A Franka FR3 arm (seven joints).
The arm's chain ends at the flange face. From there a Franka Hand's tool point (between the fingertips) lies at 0.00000 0.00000 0.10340 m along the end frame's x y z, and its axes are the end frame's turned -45 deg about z.
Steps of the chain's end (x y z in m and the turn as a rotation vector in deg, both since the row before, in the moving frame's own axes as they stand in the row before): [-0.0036 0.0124 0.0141 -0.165 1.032 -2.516]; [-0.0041 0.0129 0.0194 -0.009 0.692 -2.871]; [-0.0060 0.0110 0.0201 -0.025 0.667 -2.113]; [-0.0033 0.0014 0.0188 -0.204 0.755 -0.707]
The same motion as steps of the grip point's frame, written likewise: [-0.0102 0.0077 0.0141 -0.846 0.613 -2.516]; [-0.0111 0.0071 0.0194 -0.496 0.483 -2.871]; [-0.0112 0.0044 0.0201 -0.489 0.454 -2.113]; [-0.0026 -0.0001 0.0188 -0.678 0.390 -0.707]
